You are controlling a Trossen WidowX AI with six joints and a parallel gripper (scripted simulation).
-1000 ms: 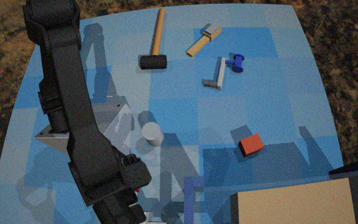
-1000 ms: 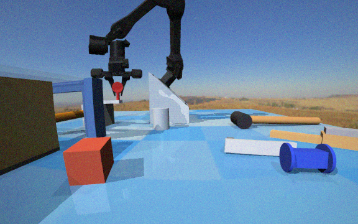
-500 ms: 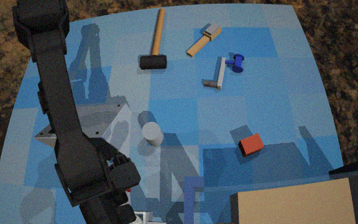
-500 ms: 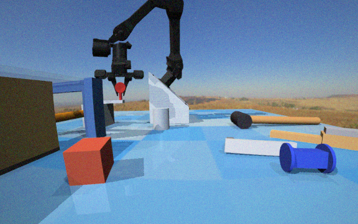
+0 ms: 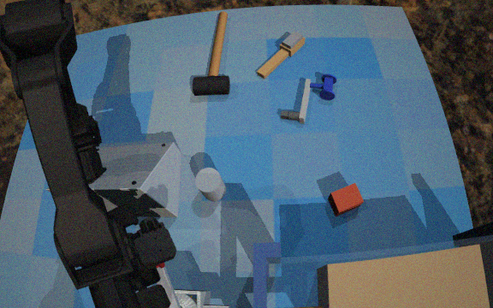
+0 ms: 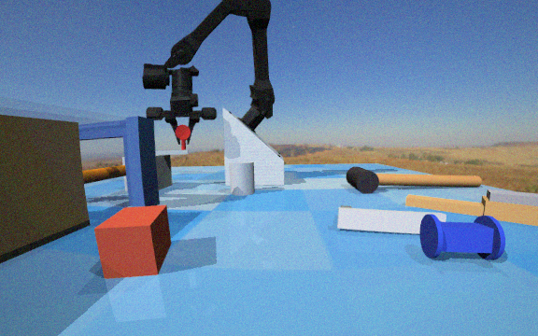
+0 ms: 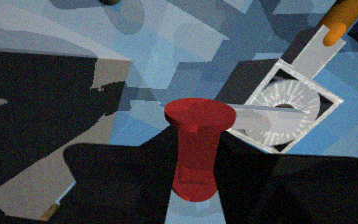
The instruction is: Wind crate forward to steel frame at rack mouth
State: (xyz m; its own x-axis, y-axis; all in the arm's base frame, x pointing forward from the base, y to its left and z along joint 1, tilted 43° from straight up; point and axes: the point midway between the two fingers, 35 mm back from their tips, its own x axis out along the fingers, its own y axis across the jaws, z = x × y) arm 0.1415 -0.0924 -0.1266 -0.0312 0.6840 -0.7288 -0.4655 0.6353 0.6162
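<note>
My gripper tip is 3 cm short of the winch, 10 cm to the left of it and 8 cm above it. Round my gripper tip: crank with blue grip: 31 cm ahead, 43 cm to the left, 10 cm below; frame: 21 cm ahead, 8 cm to the right, 1 cm below; red grip: 2 cm above.
</note>
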